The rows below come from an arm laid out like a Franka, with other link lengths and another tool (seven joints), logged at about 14 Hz.
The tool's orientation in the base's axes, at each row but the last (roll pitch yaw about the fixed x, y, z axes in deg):
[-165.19 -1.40 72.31]
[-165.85 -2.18 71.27]
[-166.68 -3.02 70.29]
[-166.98 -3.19 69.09]
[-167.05 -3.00 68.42]
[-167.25 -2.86 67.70]
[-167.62 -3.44 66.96]
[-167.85 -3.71 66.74]
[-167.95 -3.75 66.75]
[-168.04 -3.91 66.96]
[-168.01 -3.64 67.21]
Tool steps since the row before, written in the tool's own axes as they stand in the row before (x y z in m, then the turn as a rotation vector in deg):
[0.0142 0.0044 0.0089 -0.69 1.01 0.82]
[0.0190 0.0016 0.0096 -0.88 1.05 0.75]
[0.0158 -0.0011 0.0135 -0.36 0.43 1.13]
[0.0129 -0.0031 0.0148 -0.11 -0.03 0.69]
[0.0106 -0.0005 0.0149 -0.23 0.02 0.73]
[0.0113 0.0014 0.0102 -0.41 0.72 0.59]
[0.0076 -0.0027 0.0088 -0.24 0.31 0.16]
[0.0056 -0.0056 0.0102 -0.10 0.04 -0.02]
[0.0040 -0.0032 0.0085 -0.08 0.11 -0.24]
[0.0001 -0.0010 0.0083 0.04 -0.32 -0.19]
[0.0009 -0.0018 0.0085 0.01 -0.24 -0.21]
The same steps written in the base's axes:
[0.0063 0.0131 -0.0094 0.53 -0.87 -1.07]
[0.0055 0.0186 -0.0090 0.52 -1.07 -1.02]
[0.0016 0.0169 -0.0120 0.05 -0.33 -1.22]
[-0.0011 0.0150 -0.0130 -0.20 0.00 -0.67]
[0.0006 0.0120 -0.0138 -0.20 -0.13 -0.73]
[0.0037 0.0113 -0.0097 0.39 -0.56 -0.75]
[-0.0010 0.0092 -0.0075 0.16 -0.31 -0.24]
[-0.0046 0.0087 -0.0084 0.00 -0.11 0.00]
[-0.0027 0.0061 -0.0074 0.11 -0.15 0.21]
[-0.0022 0.0016 -0.0079 -0.24 0.13 0.25]
[-0.0027 0.0027 -0.0079 -0.18 0.07 0.26]

